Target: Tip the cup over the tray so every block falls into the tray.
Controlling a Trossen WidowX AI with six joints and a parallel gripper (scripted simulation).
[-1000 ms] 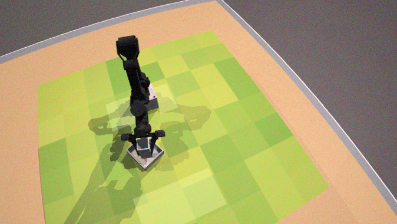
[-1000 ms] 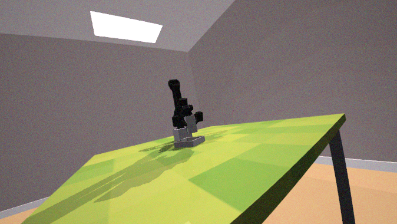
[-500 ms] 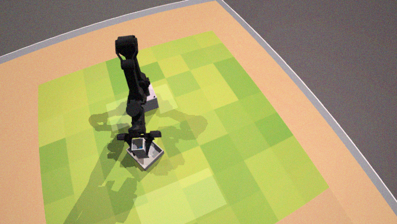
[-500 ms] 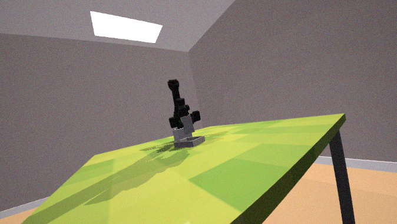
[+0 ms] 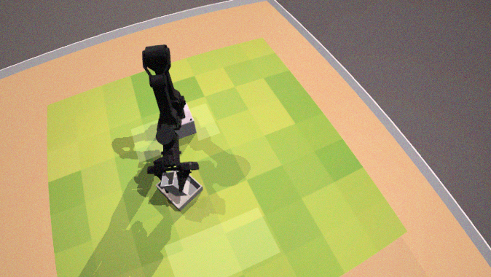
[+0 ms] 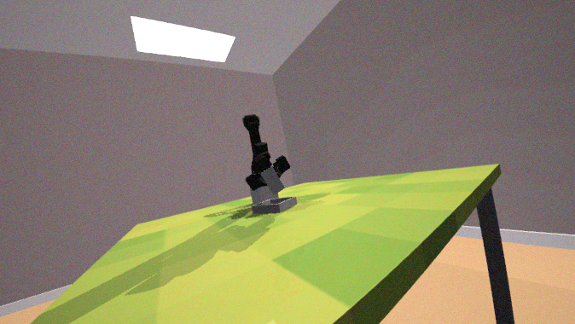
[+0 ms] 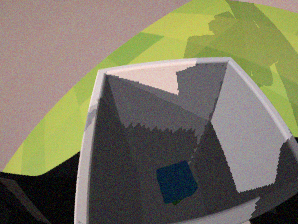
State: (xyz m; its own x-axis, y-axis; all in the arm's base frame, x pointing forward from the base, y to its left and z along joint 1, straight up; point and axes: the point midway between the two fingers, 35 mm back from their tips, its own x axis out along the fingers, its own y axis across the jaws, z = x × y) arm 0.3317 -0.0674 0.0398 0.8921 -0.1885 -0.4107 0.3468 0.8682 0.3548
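The grey square cup lies 3 cm behind my gripper tip, 2 cm to the left of it and 2 cm below it. From my gripper tip the other things lie so: blue block 3 cm behind, 1 cm to the left.
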